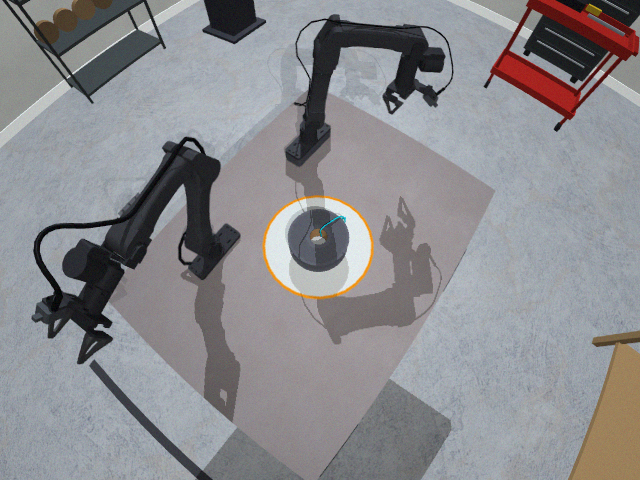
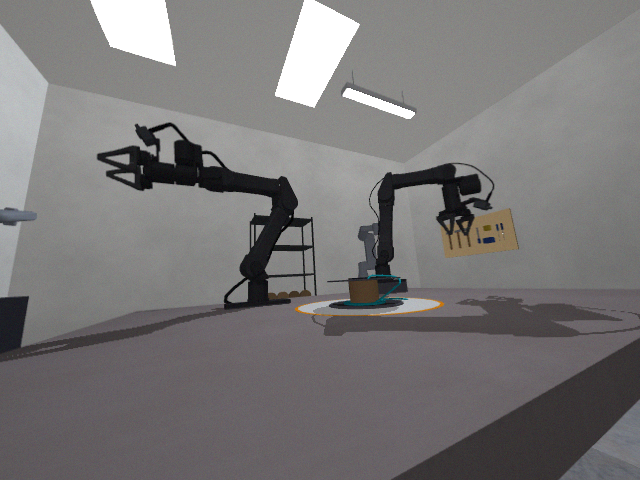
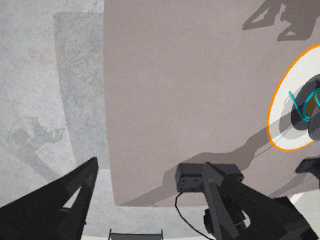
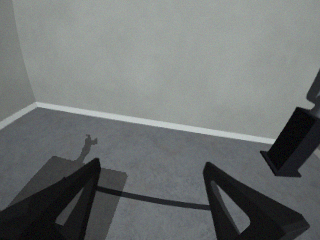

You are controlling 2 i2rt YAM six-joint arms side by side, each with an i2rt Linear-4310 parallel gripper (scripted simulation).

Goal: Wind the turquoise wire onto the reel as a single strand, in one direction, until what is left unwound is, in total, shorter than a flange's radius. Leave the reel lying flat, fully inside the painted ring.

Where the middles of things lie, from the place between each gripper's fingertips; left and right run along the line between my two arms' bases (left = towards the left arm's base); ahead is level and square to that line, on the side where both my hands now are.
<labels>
My right gripper (image 1: 64, 350) is now 610 mm to the right of the reel (image 1: 307, 225), 350 mm above it and 200 mm short of it.
Now: the reel 50 cm to the right of my left hand (image 1: 397, 106), 19 cm below it and 3 cm ahead of it.
</labels>
